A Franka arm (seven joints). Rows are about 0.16 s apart.
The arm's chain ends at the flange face. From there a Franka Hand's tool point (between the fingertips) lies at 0.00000 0.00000 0.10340 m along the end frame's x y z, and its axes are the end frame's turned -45 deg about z.
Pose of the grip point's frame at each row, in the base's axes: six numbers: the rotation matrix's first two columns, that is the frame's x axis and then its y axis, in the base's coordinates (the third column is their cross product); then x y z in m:
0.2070, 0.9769, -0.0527, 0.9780, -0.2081, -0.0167, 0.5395, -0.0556, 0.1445
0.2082, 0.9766, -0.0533, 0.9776, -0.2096, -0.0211, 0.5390, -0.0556, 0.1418
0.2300, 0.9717, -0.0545, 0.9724, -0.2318, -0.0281, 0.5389, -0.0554, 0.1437
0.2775, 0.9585, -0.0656, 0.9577, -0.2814, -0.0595, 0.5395, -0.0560, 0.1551
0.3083, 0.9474, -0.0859, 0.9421, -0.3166, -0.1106, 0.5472, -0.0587, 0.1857
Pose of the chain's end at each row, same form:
0.8379, 0.5436, -0.0491, 0.5452, -0.8379, 0.0255, 0.5423, -0.0506, 0.2477
0.8385, 0.5424, -0.0526, 0.5440, -0.8388, 0.0228, 0.5423, -0.0507, 0.2450
0.8502, 0.5232, -0.0584, 0.5250, -0.8510, 0.0187, 0.5430, -0.0506, 0.2469
0.8734, 0.4788, -0.0885, 0.4810, -0.8767, 0.0043, 0.5473, -0.0512, 0.2581
0.8842, 0.4460, -0.1389, 0.4482, -0.8938, -0.0175, 0.5608, -0.0539, 0.2881

